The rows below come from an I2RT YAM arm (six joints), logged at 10 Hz.
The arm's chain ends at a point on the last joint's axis. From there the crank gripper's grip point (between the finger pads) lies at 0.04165 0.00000 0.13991 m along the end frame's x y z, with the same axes.
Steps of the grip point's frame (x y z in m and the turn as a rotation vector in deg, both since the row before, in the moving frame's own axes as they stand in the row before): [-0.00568 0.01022 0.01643 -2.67 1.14 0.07]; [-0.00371 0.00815 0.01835 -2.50 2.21 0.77]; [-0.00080 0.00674 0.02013 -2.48 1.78 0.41]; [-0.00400 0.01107 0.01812 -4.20 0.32 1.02]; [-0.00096 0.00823 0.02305 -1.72 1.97 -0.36]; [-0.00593 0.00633 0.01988 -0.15 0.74 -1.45]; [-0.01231 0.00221 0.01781 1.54 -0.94 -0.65]
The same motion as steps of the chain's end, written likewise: [-0.00845 0.00367 0.01744 -2.67 1.14 0.07]; [-0.00903 0.00149 0.02020 -2.50 2.21 0.77]; [-0.00510 0.00040 0.02163 -2.48 1.78 0.41]; [-0.00468 0.00008 0.01876 -4.20 0.32 1.02]; [-0.00576 0.00433 0.02462 -1.72 1.97 -0.36]; [-0.00772 0.00704 0.02043 -0.15 0.74 -1.45]; [-0.00999 0.00644 0.01720 1.54 -0.94 -0.65]
